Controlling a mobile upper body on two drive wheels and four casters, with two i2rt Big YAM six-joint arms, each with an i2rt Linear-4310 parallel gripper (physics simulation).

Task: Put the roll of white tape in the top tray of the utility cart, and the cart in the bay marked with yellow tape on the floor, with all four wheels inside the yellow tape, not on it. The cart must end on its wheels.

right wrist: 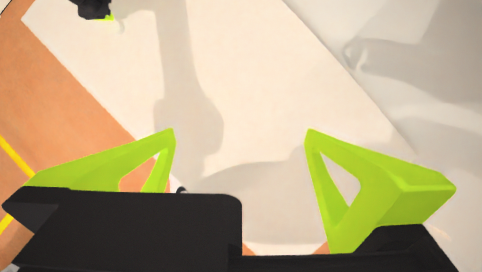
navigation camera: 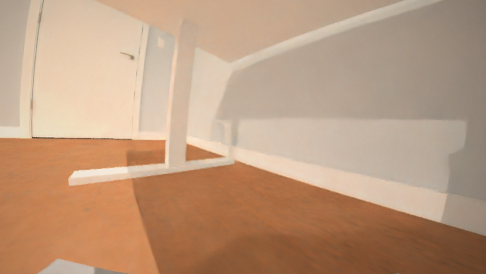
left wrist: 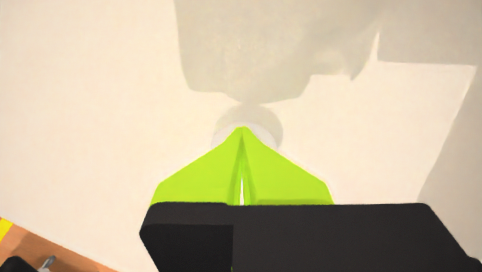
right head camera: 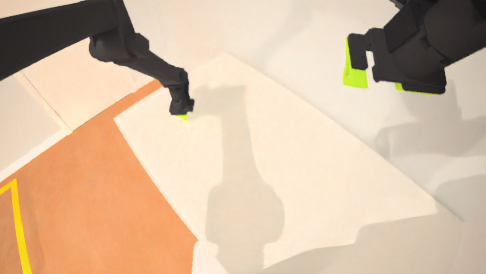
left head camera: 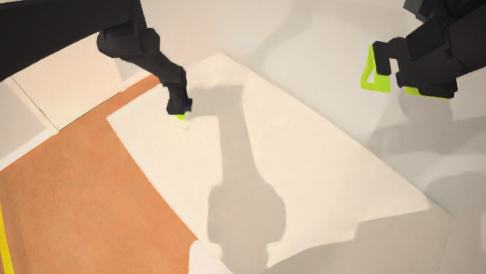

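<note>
The roll of white tape lies on the white table and is hard to see against it. My left gripper is shut and empty; its fingertips are above the roll and partly hide it in the left wrist view. My right gripper is open and empty, off to the right. Yellow floor tape shows at the left. A small grey part, perhaps of the utility cart, shows at the bottom left of the left wrist view; its trays are hidden.
Orange-brown floor lies left of the table. A door stands beyond the table's white leg and foot. A wall runs along the right. Arm shadows fall across the table.
</note>
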